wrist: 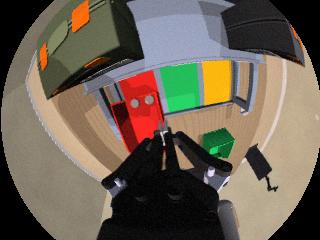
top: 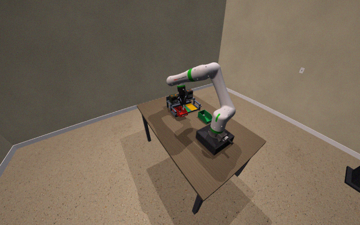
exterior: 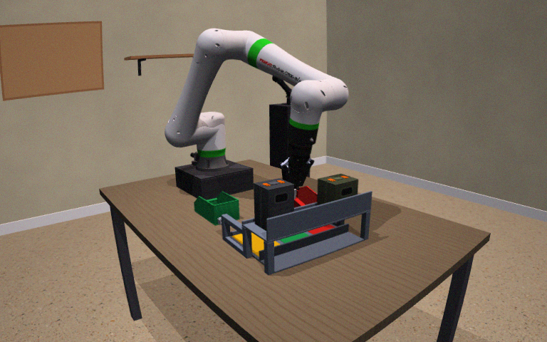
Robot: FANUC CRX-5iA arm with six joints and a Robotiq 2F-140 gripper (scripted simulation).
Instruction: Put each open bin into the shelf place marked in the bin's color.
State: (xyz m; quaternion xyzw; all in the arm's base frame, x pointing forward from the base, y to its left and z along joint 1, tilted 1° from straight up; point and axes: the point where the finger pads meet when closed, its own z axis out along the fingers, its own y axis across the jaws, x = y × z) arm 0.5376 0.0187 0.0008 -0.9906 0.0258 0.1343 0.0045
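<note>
Now: the red bin 50 mm to the left of my hand, 40 mm below it and 10 mm behind it. The rest, counted from my hand: green bin 230 mm behind, 170 mm to the right, 60 mm below; then olive box 180 mm ahead, 50 mm above, 40 mm to the left; then black box 190 mm to the right, 160 mm ahead, 60 mm above.
</note>
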